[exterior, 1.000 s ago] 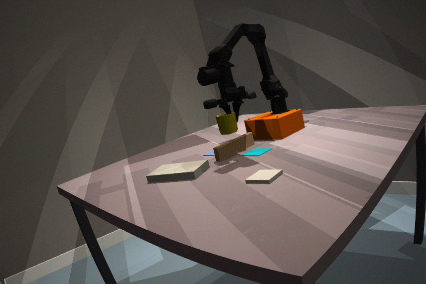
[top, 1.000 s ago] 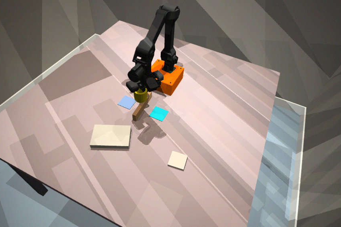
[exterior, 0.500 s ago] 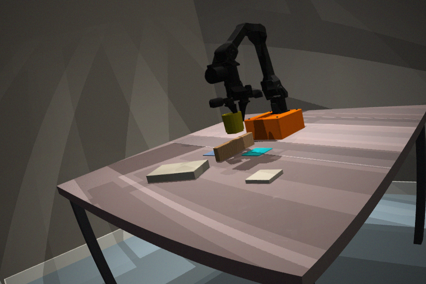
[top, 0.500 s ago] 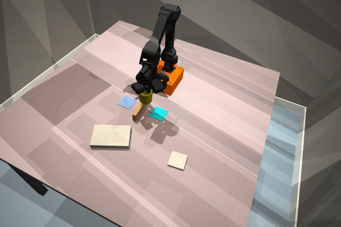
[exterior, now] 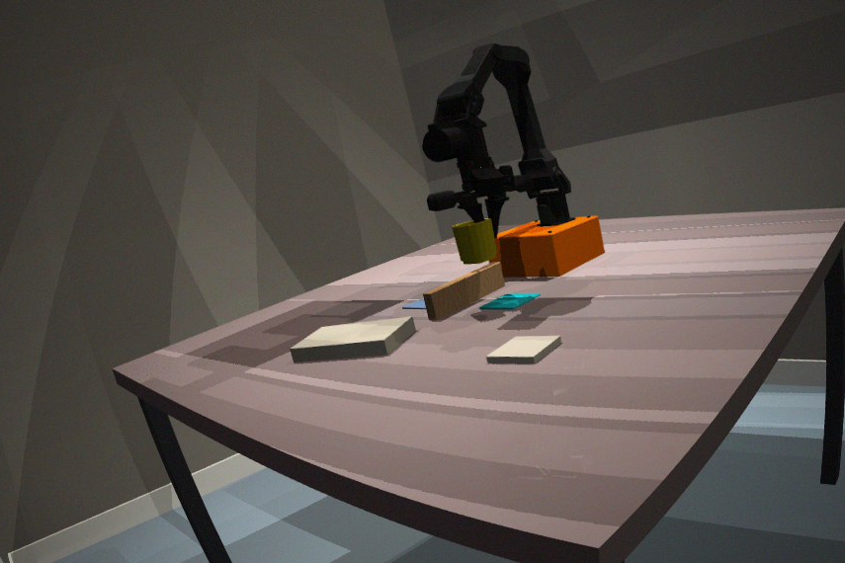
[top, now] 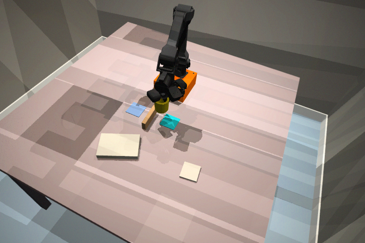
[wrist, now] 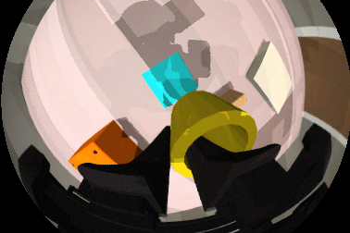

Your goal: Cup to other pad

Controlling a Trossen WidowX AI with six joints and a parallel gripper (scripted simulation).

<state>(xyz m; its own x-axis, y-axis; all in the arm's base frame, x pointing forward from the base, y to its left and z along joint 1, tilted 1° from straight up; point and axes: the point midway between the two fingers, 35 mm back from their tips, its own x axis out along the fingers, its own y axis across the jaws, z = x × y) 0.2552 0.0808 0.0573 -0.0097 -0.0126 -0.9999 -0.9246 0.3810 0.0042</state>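
Now: gripper tip 1 cm short of the cyan pad, 3 cm to the right of it and 12 cm above it. The rest, counted from my gripper tip: wooden bar: 3 cm ahead, 6 cm to the right, 10 cm below; then yellow cup: 2 cm ahead, 1 cm to the right; then blue pad: 5 cm ahead, 16 cm to the right, 12 cm below.
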